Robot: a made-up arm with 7 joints. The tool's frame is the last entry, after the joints. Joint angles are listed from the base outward. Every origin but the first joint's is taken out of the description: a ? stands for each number. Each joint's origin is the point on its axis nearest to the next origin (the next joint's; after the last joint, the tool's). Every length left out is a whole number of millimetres.
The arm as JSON. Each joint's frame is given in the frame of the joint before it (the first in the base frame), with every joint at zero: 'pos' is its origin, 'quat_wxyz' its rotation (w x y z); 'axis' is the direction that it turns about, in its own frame. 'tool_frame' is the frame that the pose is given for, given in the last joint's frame.
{
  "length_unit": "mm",
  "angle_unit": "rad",
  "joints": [
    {
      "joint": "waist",
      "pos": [
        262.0,
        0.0,
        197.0
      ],
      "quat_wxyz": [
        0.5,
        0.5,
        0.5,
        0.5
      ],
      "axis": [
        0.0,
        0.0,
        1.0
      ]
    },
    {
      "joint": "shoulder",
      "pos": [
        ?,
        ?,
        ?
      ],
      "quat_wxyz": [
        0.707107,
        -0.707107,
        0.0,
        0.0
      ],
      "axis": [
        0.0,
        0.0,
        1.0
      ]
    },
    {
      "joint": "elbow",
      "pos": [
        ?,
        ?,
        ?
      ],
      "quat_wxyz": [
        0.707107,
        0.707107,
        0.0,
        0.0
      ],
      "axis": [
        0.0,
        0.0,
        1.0
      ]
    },
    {
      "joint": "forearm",
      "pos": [
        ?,
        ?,
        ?
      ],
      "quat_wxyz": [
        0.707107,
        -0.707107,
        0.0,
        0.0
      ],
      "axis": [
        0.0,
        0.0,
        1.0
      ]
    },
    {
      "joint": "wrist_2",
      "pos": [
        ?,
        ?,
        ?
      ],
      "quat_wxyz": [
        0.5,
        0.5,
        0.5,
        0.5
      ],
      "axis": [
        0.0,
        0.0,
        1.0
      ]
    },
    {
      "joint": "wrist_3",
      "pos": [
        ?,
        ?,
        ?
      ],
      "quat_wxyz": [
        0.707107,
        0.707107,
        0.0,
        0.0
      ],
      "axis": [
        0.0,
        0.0,
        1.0
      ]
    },
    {
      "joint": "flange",
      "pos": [
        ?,
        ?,
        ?
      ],
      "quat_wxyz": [
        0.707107,
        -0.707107,
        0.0,
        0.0
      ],
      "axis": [
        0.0,
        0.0,
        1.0
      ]
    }
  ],
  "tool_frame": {
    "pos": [
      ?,
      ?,
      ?
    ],
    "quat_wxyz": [
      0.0,
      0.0,
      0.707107,
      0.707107
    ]
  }
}
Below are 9 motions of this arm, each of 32 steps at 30 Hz.
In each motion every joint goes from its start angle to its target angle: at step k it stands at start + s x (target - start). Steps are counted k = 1, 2, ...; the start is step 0. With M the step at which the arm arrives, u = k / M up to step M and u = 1 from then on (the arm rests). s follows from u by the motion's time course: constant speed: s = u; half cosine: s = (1 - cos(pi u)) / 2; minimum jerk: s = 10 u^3 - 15 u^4 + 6 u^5.
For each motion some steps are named. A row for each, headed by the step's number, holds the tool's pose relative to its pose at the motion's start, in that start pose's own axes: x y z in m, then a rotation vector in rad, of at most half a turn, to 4 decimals.
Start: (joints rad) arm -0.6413 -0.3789 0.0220 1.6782 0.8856 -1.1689 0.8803
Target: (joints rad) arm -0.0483 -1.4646 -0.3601 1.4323 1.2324 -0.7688 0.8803
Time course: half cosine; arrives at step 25
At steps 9, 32:
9: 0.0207 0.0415 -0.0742 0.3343 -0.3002 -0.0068
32: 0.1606 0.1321 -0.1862 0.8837 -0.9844 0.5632

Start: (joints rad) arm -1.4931 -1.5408 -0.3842 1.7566 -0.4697 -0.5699 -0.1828
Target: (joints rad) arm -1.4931 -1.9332 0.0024 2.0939 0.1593 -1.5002 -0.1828
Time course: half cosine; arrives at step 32
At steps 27, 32:
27: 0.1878 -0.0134 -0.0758 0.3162 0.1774 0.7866
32: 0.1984 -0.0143 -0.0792 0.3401 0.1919 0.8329

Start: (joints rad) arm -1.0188 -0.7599 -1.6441 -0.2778 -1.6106 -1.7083 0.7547
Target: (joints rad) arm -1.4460 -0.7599 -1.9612 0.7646 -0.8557 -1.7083 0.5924
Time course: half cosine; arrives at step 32
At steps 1, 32:
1: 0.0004 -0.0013 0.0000 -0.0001 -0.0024 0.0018
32: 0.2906 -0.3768 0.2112 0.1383 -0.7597 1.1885

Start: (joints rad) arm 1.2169 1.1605 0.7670 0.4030 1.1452 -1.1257 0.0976
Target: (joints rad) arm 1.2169 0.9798 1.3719 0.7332 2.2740 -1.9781 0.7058
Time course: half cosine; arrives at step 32
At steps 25, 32:
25: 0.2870 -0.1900 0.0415 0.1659 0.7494 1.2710
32: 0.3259 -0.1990 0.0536 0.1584 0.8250 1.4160

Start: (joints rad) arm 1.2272 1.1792 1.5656 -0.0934 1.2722 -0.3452 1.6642
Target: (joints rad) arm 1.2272 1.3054 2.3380 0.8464 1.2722 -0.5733 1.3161
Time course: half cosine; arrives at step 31
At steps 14, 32:
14: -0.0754 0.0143 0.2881 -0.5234 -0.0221 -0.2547
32: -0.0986 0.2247 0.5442 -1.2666 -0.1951 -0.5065

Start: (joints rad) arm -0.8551 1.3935 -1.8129 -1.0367 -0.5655 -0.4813 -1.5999
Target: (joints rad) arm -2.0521 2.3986 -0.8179 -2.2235 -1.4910 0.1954 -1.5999
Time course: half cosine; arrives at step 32
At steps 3, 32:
3: -0.0255 0.0039 0.0098 -0.0371 -0.0272 -0.0115
32: -0.6403 0.9472 0.0195 -0.8409 0.1327 -0.6043

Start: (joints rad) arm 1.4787 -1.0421 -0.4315 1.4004 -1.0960 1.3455 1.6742
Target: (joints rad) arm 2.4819 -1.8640 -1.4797 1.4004 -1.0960 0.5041 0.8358
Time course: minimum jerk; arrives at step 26
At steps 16, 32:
16: -0.1051 0.0480 0.1893 0.0232 0.1377 -0.3409
32: -0.0484 -0.0027 0.3421 -0.0228 0.4088 -0.2426

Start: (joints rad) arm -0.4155 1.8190 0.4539 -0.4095 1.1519 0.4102 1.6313
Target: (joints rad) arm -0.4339 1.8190 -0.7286 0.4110 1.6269 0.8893 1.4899
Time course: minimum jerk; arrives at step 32
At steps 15, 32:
15: -0.1484 0.2104 -0.3653 0.5986 -0.2239 -0.4616
32: -0.0803 0.6702 -0.5424 1.4951 -0.3510 -1.0716

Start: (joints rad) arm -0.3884 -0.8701 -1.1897 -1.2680 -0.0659 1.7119 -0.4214
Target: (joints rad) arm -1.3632 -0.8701 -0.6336 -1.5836 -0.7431 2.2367 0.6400
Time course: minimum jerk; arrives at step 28
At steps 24, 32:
24: -0.0825 -0.4033 -0.2177 0.9280 1.1406 -1.5028
32: -0.0864 -0.4092 -0.2216 0.9702 1.1559 -1.5302

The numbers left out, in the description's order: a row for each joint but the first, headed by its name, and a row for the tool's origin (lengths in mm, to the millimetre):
shoulder: -59.0 135.0 0.0
elbow: 113.0 307.0 0.0
forearm: -348.0 -34.0 0.0
wrist_2: -282.0 -228.0 0.0
wrist_3: 103.0 111.0 0.0
flange: 33.0 -95.0 0.0
tool: -15.0 -90.0 0.0

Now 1 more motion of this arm.
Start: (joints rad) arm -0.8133 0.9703 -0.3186 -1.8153 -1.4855 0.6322 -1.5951
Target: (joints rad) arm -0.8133 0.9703 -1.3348 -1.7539 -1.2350 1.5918 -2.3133
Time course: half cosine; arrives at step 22
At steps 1, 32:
1: -0.0002 0.0011 -0.0010 -0.0062 -0.0064 -0.0024
32: 0.0994 0.2401 -0.1786 -1.3533 -0.8586 -0.2903

